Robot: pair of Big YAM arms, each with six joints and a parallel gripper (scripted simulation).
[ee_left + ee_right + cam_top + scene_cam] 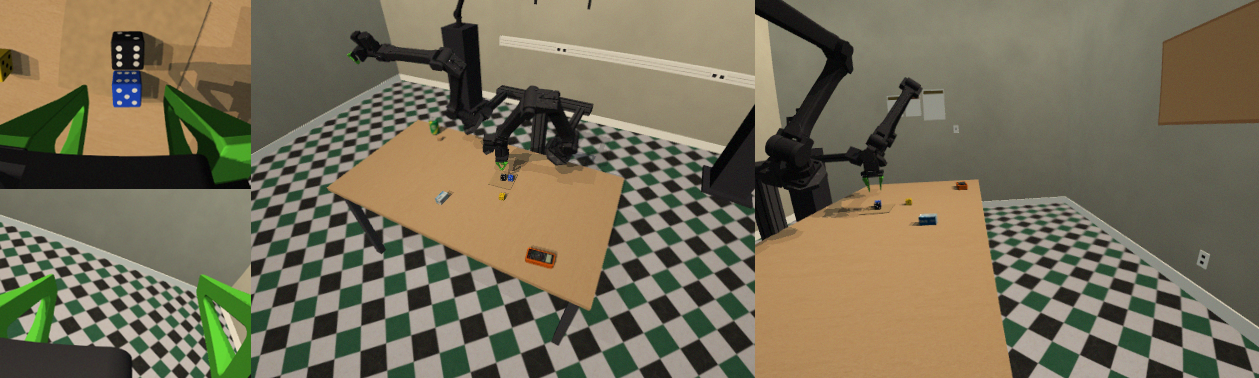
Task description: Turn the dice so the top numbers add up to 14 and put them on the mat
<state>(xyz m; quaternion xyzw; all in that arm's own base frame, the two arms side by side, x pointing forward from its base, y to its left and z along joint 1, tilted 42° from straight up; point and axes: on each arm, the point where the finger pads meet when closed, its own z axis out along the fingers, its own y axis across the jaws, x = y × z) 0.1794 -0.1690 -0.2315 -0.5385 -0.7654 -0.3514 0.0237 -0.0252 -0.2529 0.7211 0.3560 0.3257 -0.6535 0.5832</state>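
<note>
My left gripper is now 14 cm short of the yellow die, 9 cm above it and 8 cm to the right of it. From my left hand the other things lie so: blue die: 9 cm below, 4 cm to the left, 2 cm behind; then black die: 9 cm below; then tan mat: 10 cm below.
</note>
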